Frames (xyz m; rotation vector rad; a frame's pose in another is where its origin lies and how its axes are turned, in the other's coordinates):
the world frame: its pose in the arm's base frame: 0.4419 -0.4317 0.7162 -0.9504 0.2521 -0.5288
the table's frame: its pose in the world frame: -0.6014 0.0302 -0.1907 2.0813 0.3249 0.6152
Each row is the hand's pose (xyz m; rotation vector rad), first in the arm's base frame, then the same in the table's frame.
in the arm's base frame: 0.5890 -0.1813 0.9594 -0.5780 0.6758 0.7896
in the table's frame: 0.6434 0.5081 0.1100 -1.7807 0.9597 0.3709
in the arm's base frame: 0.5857 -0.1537 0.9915 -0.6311 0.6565 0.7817
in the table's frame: 0.6336 0.5464 0.0946 -1.8362 0.9393 0.3741
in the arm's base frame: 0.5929 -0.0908 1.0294 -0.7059 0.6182 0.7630
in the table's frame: 0.6322 0.6039 0.0482 -1.9160 0.8946 0.3792
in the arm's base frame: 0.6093 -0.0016 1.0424 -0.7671 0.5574 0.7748
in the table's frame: 0.6436 0.6487 -0.0308 -1.9817 0.8484 0.4286
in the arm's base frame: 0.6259 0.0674 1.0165 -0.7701 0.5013 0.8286
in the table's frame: 0.6628 0.6508 -0.1039 -1.9844 0.8329 0.5168
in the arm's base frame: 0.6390 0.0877 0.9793 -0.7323 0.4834 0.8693
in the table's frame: 0.6819 0.6256 -0.1349 -1.9439 0.8426 0.5680
